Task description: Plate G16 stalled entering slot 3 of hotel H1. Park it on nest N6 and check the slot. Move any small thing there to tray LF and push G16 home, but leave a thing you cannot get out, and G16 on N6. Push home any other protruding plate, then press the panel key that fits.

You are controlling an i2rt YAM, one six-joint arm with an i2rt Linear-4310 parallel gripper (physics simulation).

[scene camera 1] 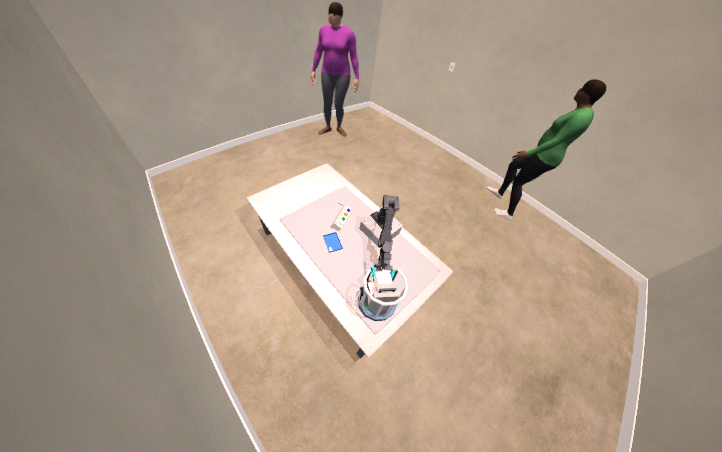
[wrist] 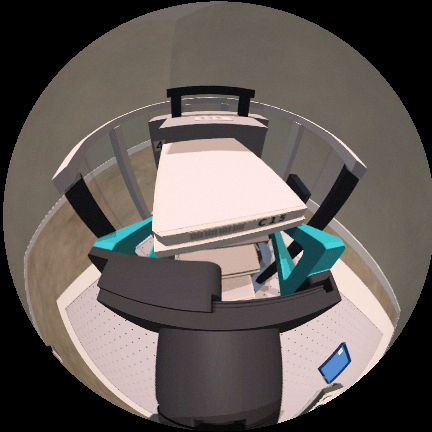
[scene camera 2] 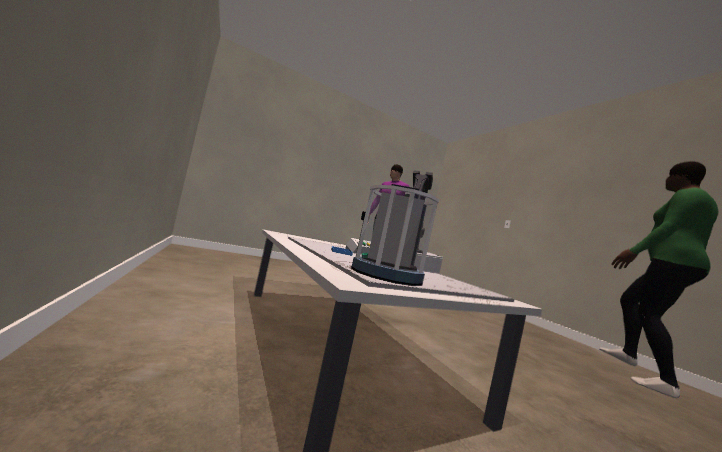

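Where they show: gripper, fingertip midpoint: [scene camera 1: 382, 282]; arm's base, link origin: [scene camera 1: 381, 222].
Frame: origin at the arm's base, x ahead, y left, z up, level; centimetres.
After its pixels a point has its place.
Hotel H1 [wrist: 212, 118] @[x 37.6, y 48.0, z 18.1 cm] [scene camera 2: 394, 229] stands inside a round barred cage. A white plate marked C15 [wrist: 225, 185] @[x 33.8, y 41.6, z 15.9 cm] [scene camera 1: 383, 279] @[x 35.1, y 43.3, z 15.7 cm] sticks out from it at the top, beside the number 4, and sits skewed in the wrist view. My gripper [wrist: 218, 216] @[x 34.8, y 43.0, z 10.8 cm] is open, its teal fingers on either side of C15's front, apart from each other and not clamped on it. Two pale plates or ledges [wrist: 240, 260] @[x 35.1, y 39.4, z 6.8 cm] show lower down, partly hidden by C15 and the gripper. No G16 label can be read, and slot 3's inside is hidden. N6 cannot be made out.
The cage's upper ring [wrist: 80, 159] @[x 26.4, y 46.5, z 19.1 cm] and dark posts [wrist: 89, 207] @[x 26.5, y 43.5, z 17.2 cm] surround the gripper closely. A blue tray [scene camera 1: 333, 241] @[x 37.5, y -8.1, z -9.1 cm] [wrist: 335, 364] lies on the mat, its label unreadable. A key panel [scene camera 1: 341, 217] @[x 23.1, y -19.2, z -2.0 cm] with coloured keys stands beyond it. A grey block [scene camera 1: 367, 229] @[x 12.0, y -0.9, z -2.7 cm] is by the arm.
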